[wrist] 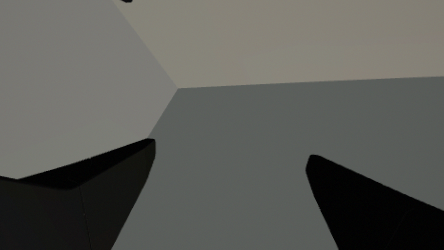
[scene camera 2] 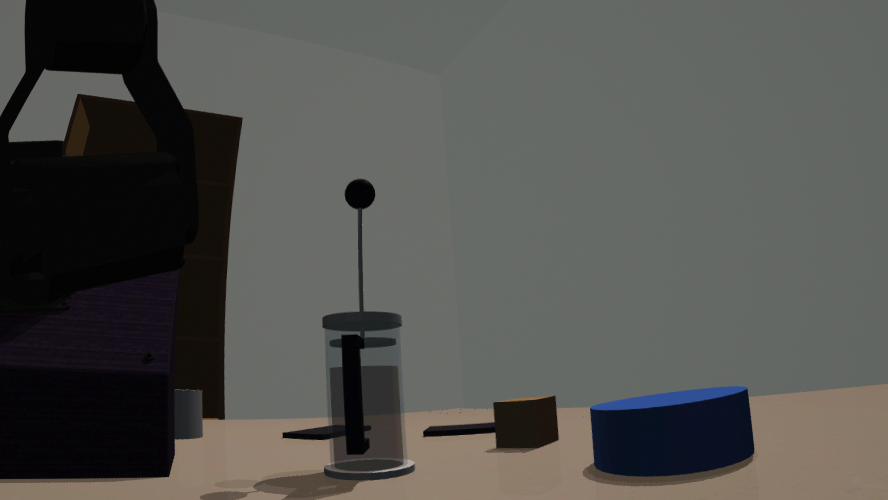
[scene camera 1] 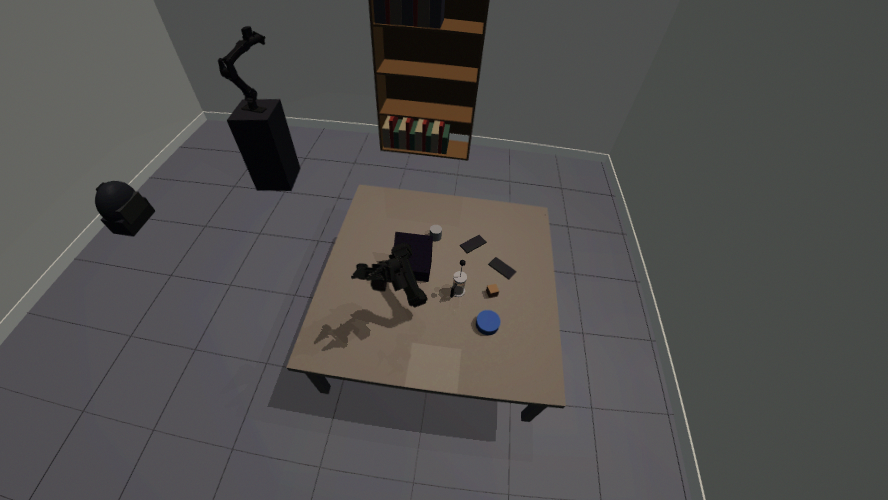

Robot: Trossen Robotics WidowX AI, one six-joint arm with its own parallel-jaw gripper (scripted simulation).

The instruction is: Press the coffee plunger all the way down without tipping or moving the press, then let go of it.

Scene:
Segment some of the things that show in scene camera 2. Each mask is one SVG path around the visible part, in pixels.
A glass french press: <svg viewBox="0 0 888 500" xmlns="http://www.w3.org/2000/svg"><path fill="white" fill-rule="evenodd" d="M362 178L352 181L345 189L347 203L358 210L360 312L334 313L322 318L325 336L327 418L330 463L324 466L324 475L339 480L355 481L396 478L415 471L414 462L408 460L405 434L400 337L401 315L391 312L363 312L362 210L368 208L374 202L375 190L369 181Z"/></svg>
A grey cup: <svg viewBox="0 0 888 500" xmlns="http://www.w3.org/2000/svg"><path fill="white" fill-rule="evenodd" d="M174 390L175 439L203 437L202 390Z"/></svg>

